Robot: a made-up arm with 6 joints. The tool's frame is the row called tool. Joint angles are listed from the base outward. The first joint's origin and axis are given. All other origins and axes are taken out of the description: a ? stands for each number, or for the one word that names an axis. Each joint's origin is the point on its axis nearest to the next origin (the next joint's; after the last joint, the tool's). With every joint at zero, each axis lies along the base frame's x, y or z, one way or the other. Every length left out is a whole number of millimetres.
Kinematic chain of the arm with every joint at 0, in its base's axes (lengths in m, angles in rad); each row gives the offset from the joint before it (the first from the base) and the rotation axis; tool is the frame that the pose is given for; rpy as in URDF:
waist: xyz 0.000 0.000 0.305 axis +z
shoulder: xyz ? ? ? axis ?
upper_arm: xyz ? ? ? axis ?
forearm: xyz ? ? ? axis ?
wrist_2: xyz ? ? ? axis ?
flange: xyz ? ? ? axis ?
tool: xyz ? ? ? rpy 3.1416 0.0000 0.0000
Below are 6 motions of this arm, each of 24 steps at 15 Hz.
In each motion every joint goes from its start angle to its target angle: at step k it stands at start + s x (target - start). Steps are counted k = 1, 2, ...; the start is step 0. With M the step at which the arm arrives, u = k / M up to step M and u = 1 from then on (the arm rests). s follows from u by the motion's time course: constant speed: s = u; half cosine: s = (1 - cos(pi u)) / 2; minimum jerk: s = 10 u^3 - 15 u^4 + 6 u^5.
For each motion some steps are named. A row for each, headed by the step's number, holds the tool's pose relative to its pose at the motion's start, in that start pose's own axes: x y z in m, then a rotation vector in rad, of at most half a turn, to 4 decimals.
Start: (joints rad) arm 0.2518 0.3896 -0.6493 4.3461 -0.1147 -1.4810
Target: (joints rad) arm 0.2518 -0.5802 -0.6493 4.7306 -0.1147 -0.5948
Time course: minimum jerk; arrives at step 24
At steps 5, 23, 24:
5: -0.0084 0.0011 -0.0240 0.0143 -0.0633 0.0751
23: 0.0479 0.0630 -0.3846 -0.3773 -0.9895 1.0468
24: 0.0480 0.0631 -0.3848 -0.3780 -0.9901 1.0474

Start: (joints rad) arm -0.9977 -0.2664 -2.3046 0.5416 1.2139 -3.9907
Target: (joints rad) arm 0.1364 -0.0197 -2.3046 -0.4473 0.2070 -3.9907
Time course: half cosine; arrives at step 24
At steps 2, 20, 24:
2: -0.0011 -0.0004 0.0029 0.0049 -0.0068 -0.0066
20: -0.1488 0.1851 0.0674 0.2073 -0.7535 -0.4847
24: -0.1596 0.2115 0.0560 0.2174 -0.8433 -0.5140

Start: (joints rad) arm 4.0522 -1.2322 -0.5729 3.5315 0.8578 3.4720
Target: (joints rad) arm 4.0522 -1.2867 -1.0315 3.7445 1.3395 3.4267
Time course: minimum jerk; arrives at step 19
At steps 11, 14, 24:
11: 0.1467 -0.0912 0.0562 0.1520 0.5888 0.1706
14: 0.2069 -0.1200 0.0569 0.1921 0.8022 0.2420
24: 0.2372 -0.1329 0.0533 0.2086 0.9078 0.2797

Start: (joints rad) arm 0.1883 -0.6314 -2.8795 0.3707 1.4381 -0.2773
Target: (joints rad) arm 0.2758 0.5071 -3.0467 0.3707 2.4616 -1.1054
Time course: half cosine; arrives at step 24
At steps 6, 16, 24:
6: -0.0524 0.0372 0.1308 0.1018 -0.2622 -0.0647
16: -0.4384 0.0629 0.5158 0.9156 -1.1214 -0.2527
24: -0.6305 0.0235 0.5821 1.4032 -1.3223 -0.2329

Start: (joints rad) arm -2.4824 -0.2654 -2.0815 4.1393 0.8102 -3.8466
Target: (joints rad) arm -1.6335 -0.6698 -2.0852 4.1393 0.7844 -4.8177
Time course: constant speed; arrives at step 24
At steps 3, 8, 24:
3: 0.0409 -0.0202 -0.0133 0.0275 -0.0257 -0.0088
8: 0.1128 -0.0350 -0.0276 0.0687 -0.0628 -0.0214
24: 0.3006 0.0639 0.0018 0.1569 -0.1695 -0.0554

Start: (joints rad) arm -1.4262 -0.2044 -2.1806 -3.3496 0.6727 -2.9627
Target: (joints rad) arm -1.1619 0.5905 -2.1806 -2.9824 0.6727 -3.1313
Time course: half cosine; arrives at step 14
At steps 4, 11, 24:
4: -0.1256 -0.0209 -0.0324 -0.0380 -0.1367 0.0872
11: -0.4988 -0.2029 -0.2945 -0.1382 -0.6854 0.3384
24: -0.5370 -0.2405 -0.3522 -0.1464 -0.7754 0.3647

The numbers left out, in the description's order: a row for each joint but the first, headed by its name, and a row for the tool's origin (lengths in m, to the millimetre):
shoulder: xyz 0.000 0.000 0.000, axis +y
upper_arm: xyz 0.084 0.000 0.444, axis +y
forearm: xyz 0.074 0.000 -0.327, axis -z
wrist_2: xyz 0.000 0.000 0.000, axis +y
flange: xyz 0.080 0.000 -0.103, axis -z
tool: xyz 0.000 0.000 0.000

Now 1 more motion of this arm.
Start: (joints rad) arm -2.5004 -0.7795 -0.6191 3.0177 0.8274 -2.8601
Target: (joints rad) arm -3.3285 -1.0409 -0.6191 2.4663 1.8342 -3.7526
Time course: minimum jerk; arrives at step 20
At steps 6, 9, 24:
6: 0.0386 0.0126 -0.0001 0.0082 0.1862 -0.2976
9: 0.0934 0.0118 -0.0096 0.0195 0.4363 -0.7548
24: 0.1614 -0.0706 -0.0463 0.1462 0.9565 -1.8167

